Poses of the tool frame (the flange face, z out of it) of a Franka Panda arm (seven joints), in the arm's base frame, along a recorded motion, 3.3 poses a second.
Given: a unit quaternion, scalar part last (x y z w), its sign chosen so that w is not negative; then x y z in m.
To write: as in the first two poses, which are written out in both.
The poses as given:
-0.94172 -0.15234 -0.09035 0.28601 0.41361 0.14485 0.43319
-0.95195 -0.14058 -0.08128 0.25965 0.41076 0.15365 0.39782
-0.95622 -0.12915 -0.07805 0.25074 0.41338 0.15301 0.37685
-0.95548 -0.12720 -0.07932 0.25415 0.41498 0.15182 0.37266
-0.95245 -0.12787 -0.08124 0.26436 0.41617 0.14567 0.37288
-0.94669 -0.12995 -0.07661 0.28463 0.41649 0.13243 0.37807
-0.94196 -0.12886 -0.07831 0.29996 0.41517 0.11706 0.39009
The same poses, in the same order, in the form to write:
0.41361 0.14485 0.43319 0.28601 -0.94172 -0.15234 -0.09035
0.41076 0.15365 0.39782 0.25965 -0.95195 -0.14058 -0.08128
0.41338 0.15301 0.37685 0.25074 -0.95622 -0.12915 -0.07805
0.41498 0.15182 0.37266 0.25415 -0.95548 -0.12720 -0.07932
0.41617 0.14567 0.37288 0.26436 -0.95245 -0.12787 -0.08124
0.41649 0.13243 0.37807 0.28463 -0.94669 -0.12995 -0.07661
0.41517 0.11706 0.39009 0.29996 -0.94196 -0.12886 -0.07831

